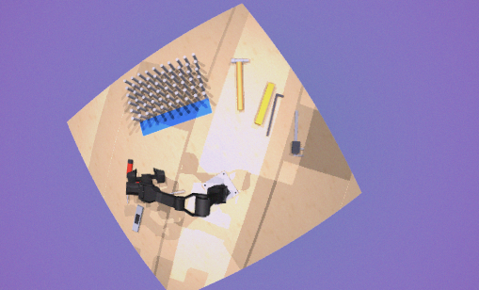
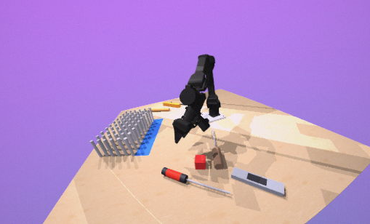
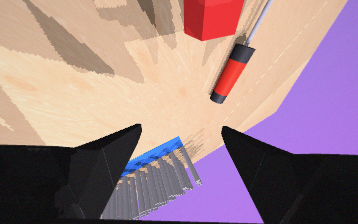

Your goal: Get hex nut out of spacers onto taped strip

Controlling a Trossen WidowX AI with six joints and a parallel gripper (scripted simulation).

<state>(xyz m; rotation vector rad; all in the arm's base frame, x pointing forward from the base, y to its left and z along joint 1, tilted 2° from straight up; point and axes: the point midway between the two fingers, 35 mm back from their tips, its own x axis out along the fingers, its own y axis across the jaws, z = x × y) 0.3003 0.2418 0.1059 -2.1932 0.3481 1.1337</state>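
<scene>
My gripper tip is now 160 mm past the thin metal rod tool, 10 mm to the right of it and 70 mm above it. The rest, counted from my gripper tip: red cube (50 mm behind, 100 mm to the left, 60 mm below); flat grey bar (180 mm behind, 250 mm to the left, 70 mm below); blue taped strip (130 mm ahead, 270 mm to the right, 80 mm below).
</scene>
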